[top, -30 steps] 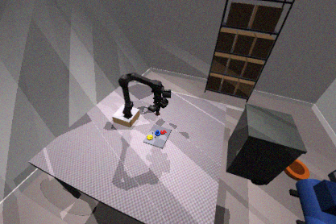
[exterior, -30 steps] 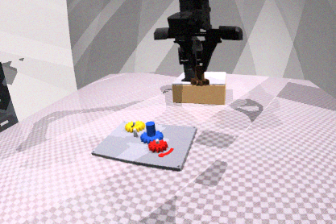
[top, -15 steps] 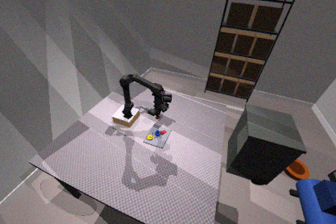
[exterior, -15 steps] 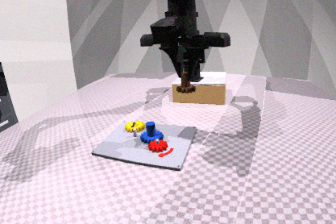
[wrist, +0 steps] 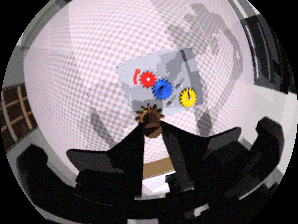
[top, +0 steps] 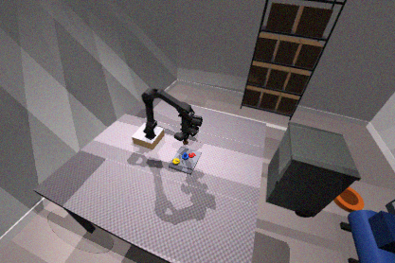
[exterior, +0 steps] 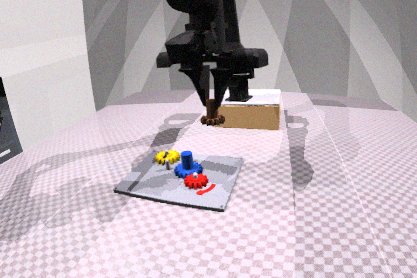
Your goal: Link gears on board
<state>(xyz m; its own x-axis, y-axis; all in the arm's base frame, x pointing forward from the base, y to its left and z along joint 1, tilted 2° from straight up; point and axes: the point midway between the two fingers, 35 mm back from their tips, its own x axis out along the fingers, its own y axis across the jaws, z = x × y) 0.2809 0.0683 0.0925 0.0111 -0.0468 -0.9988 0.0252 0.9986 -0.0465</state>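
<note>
The blue gear is 110 mm below my gripper tip, 40 mm to the right of it and 30 mm ahead of it. Also, from my gripper tip: red gear: 110 mm below, 50 mm ahead, 10 mm to the right; brown gear: 10 mm below; red arrow: 120 mm below, 70 mm ahead, 20 mm to the left.
</note>
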